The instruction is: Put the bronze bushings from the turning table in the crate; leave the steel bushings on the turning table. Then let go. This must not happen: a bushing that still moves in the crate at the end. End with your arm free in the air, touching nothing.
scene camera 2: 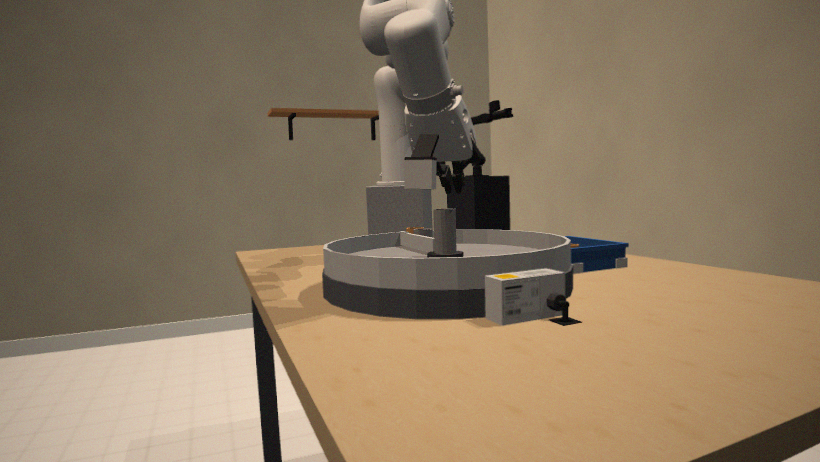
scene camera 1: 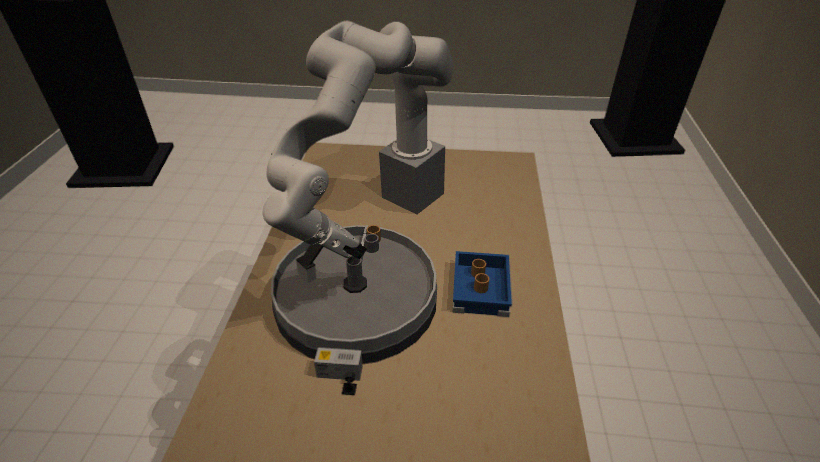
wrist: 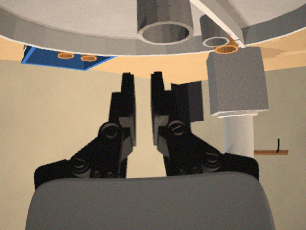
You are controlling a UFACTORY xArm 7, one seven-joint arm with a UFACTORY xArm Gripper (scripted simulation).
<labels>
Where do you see a grey turning table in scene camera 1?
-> At 397,284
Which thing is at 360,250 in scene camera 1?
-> My gripper.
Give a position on a blue crate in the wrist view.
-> At 34,56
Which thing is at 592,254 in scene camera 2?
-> A blue crate.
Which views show my gripper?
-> Scene camera 2, scene camera 1 and the wrist view: all of them.
</labels>
